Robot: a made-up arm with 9 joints. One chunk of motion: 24 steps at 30 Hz.
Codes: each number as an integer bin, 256 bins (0 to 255) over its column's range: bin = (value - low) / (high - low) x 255, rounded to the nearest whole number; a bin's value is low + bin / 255 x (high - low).
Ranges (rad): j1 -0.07..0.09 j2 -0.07..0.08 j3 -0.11..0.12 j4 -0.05..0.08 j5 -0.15..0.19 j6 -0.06..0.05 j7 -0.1..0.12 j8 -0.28..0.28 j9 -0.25..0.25
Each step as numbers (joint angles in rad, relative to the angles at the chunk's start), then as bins.
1 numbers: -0.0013 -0.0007 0.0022 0.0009 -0.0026 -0.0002 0.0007 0.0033 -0.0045
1 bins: 109 118 124 100 111 139 117 129 125
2 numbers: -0.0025 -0.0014 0.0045 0.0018 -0.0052 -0.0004 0.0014 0.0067 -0.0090
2 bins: 108 117 127 102 109 138 118 131 123
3 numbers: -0.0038 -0.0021 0.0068 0.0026 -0.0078 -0.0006 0.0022 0.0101 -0.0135
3 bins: 106 115 129 103 107 138 118 132 121
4 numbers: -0.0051 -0.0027 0.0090 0.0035 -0.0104 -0.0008 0.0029 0.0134 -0.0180
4 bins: 103 114 132 105 105 137 119 134 118
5 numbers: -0.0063 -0.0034 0.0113 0.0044 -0.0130 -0.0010 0.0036 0.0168 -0.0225
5 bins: 102 113 134 107 103 137 120 135 116
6 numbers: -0.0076 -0.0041 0.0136 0.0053 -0.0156 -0.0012 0.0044 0.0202 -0.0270
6 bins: 99 112 137 108 101 136 121 137 114
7 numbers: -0.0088 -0.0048 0.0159 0.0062 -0.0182 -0.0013 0.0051 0.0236 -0.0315
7 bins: 98 111 140 110 99 136 122 138 111
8 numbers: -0.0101 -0.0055 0.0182 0.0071 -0.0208 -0.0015 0.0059 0.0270 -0.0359
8 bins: 95 110 142 112 97 136 123 140 109
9 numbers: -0.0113 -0.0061 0.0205 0.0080 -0.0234 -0.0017 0.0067 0.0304 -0.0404
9 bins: 94 109 145 114 95 135 124 141 107
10 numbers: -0.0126 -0.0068 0.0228 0.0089 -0.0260 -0.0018 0.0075 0.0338 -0.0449
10 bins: 91 107 147 116 93 135 125 143 105
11 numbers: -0.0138 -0.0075 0.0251 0.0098 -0.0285 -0.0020 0.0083 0.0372 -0.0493
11 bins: 90 106 150 117 91 134 126 144 102
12 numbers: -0.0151 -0.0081 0.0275 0.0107 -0.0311 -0.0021 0.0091 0.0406 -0.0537
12 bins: 87 105 152 119 89 134 126 146 100
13 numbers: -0.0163 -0.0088 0.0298 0.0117 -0.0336 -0.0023 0.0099 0.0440 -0.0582
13 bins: 86 104 155 121 87 134 127 148 98
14 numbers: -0.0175 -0.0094 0.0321 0.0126 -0.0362 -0.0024 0.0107 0.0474 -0.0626
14 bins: 84 103 158 123 85 134 128 149 96
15 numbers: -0.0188 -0.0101 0.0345 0.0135 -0.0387 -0.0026 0.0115 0.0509 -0.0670
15 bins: 82 102 160 125 83 133 129 151 93
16 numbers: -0.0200 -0.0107 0.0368 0.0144 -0.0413 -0.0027 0.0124 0.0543 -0.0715
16 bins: 80 101 163 126 82 133 130 152 91
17 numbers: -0.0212 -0.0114 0.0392 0.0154 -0.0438 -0.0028 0.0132 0.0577 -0.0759
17 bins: 78 100 165 128 80 133 131 154 89
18 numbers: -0.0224 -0.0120 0.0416 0.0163 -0.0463 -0.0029 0.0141 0.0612 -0.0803
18 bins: 76 99 168 130 78 132 132 155 87
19 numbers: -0.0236 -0.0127 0.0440 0.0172 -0.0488 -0.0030 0.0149 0.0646 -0.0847
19 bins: 74 97 171 132 76 132 133 157 84
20 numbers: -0.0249 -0.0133 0.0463 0.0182 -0.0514 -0.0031 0.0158 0.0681 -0.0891
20 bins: 72 96 173 134 74 132 134 159 82
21 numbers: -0.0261 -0.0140 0.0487 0.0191 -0.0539 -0.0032 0.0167 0.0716 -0.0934
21 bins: 70 95 176 136 72 132 135 160 80
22 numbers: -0.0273 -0.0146 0.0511 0.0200 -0.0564 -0.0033 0.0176 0.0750 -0.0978
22 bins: 68 94 179 137 70 131 136 162 78
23 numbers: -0.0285 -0.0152 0.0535 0.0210 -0.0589 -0.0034 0.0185 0.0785 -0.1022
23 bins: 66 93 181 139 68 131 137 163 75
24 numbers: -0.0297 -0.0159 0.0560 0.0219 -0.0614 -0.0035 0.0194 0.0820 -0.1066
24 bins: 64 92 184 141 66 131 138 165 73
